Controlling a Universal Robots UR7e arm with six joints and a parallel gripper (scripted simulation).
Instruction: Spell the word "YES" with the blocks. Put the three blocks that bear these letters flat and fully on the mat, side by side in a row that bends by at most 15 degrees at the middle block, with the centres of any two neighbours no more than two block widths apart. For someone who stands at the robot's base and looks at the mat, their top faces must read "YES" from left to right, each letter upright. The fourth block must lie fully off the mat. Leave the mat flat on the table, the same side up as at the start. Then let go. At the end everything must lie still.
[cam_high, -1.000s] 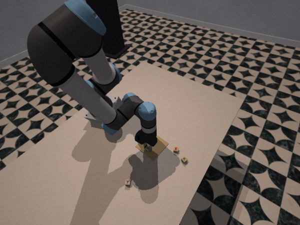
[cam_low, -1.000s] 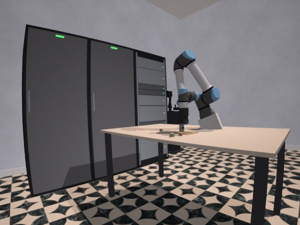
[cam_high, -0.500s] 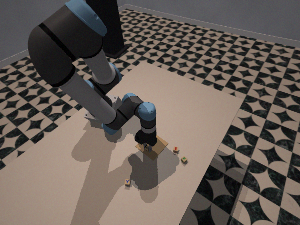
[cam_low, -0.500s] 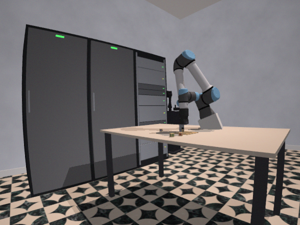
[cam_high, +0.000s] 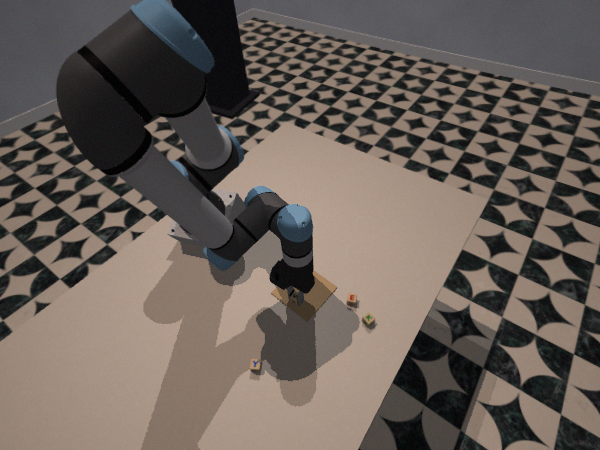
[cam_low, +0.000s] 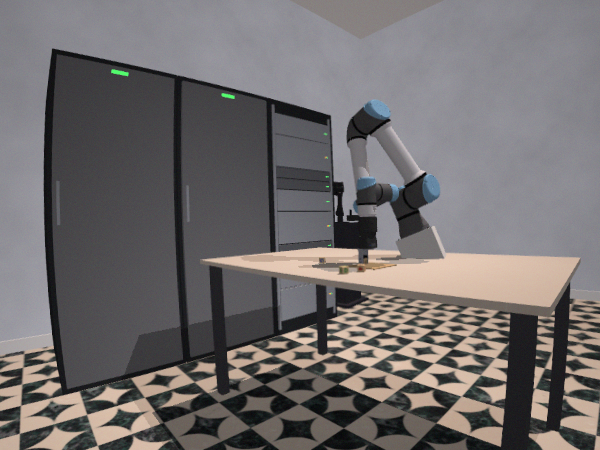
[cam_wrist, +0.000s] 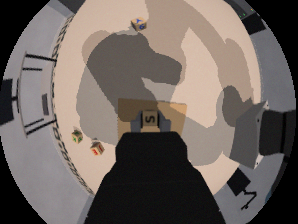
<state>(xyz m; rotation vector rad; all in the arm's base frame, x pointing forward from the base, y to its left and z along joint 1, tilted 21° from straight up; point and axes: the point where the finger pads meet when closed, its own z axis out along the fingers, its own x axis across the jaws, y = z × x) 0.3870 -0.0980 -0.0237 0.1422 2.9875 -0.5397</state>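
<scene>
The S block lies 10 mm below my hand. From my hand the other things lie so: mat 40 mm to the left, 20 mm below.
</scene>
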